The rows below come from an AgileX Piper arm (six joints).
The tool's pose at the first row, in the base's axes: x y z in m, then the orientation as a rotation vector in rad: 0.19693, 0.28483, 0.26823, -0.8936, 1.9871, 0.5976
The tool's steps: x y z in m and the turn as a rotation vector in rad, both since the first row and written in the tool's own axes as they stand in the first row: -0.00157, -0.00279, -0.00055, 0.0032, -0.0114, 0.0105; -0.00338, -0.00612, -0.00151, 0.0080, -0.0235, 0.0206; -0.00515, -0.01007, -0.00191, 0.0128, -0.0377, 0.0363; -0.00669, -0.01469, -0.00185, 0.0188, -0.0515, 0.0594; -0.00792, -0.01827, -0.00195, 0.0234, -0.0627, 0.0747; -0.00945, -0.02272, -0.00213, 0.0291, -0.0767, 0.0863; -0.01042, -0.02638, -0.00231, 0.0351, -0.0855, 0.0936; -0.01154, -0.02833, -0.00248, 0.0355, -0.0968, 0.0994; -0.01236, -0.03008, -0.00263, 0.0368, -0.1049, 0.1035; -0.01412, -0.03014, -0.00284, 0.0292, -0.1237, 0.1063; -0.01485, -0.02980, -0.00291, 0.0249, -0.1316, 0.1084; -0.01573, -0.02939, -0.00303, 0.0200, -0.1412, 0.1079
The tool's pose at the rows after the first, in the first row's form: 0.19940, 0.28327, 0.26964, -0.8765, 1.9831, 0.6040; 0.20218, 0.28117, 0.27143, -0.8585, 1.9784, 0.6088; 0.20570, 0.27906, 0.27285, -0.8343, 1.9748, 0.6173; 0.20989, 0.27675, 0.27378, -0.8025, 1.9754, 0.6284; 0.21307, 0.27488, 0.27461, -0.7801, 1.9738, 0.6357; 0.21700, 0.27251, 0.27567, -0.7594, 1.9678, 0.6407; 0.22011, 0.27043, 0.27631, -0.7450, 1.9643, 0.6413; 0.22195, 0.26950, 0.27721, -0.7342, 1.9570, 0.6476; 0.22354, 0.26859, 0.27785, -0.7259, 1.9519, 0.6511; 0.22415, 0.26905, 0.27945, -0.7194, 1.9351, 0.6662; 0.22413, 0.26948, 0.28014, -0.7164, 1.9284, 0.6742; 0.22408, 0.26998, 0.28098, -0.7155, 1.9187, 0.6819
